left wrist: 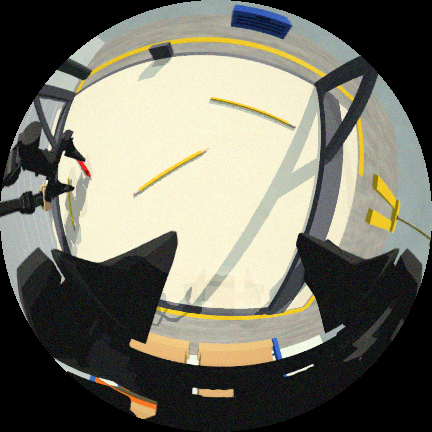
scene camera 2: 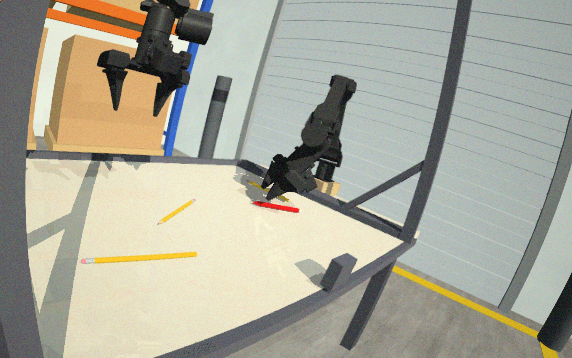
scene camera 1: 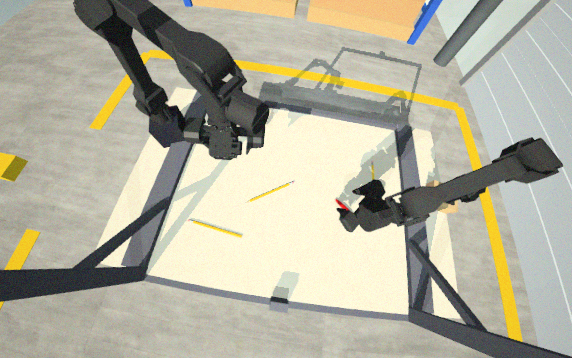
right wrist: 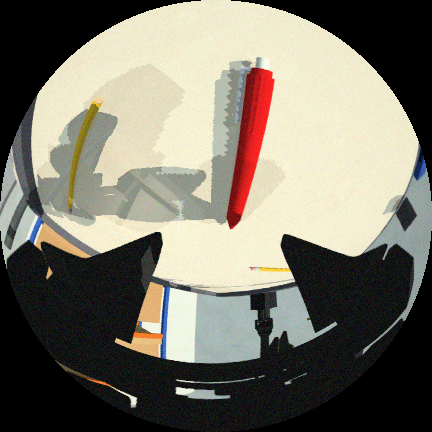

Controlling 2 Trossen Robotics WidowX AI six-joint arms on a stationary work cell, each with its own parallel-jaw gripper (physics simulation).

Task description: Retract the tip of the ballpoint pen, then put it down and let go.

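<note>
The red ballpoint pen lies on the tabletop. In the right wrist view its white button sticks out at the upper end, a pale clip runs along its left side, and its dark red cone points down toward the fingers; I cannot make out a writing tip. My right gripper is open and empty, low over the table near the pen's cone end; in scene camera 1 it hides part of the pen. My left gripper is open and empty, high above the table and far from the pen.
One pencil lies close to the pen, near the right gripper. Two more pencils lie farther off, one mid-table and one beyond it. A dark block stands at the table edge.
</note>
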